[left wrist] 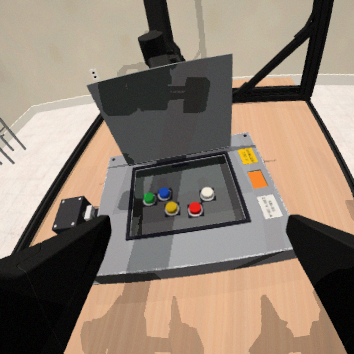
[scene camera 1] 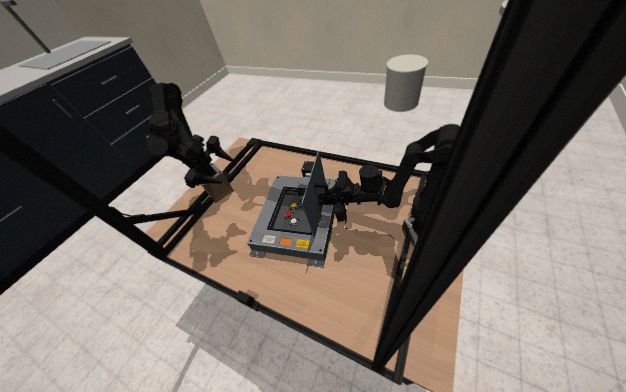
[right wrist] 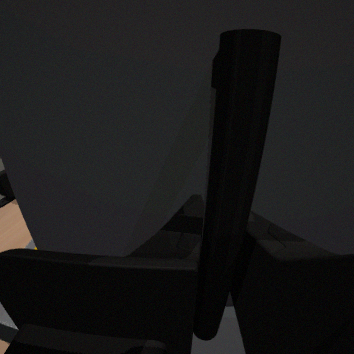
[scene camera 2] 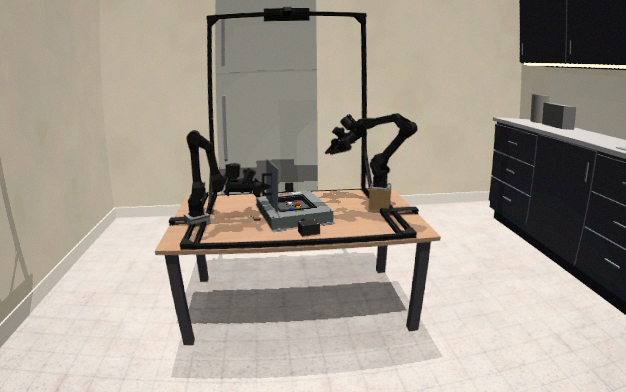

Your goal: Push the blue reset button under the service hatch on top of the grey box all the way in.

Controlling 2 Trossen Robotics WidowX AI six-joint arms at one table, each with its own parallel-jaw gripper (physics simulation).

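The grey box [scene camera 1: 288,233] [scene camera 2: 304,221] [left wrist: 197,253] sits mid-table. Its hatch lid [scene camera 1: 313,194] [scene camera 2: 272,183] [left wrist: 168,123] [right wrist: 105,105] stands upright. In the open recess the blue button [left wrist: 164,193] sits beside a green button [left wrist: 149,198]; in scene camera 1 the lid hides it. My right gripper [scene camera 1: 325,194] [scene camera 2: 262,187] [right wrist: 206,203] is behind the lid, shut on the black hatch handle [right wrist: 239,175]. My left gripper [scene camera 1: 223,165] [scene camera 2: 332,148] [left wrist: 199,223] is open and empty, held high and well short of the box.
Yellow [left wrist: 171,208], red [left wrist: 194,208] and white [left wrist: 207,193] buttons share the recess. A small black block [scene camera 1: 307,167] [scene camera 2: 308,226] [left wrist: 70,212] lies beside the box. A black frame [scene camera 1: 292,149] rims the table. A grey bin [scene camera 1: 405,82] and dark cabinet [scene camera 2: 500,179] stand on the floor.
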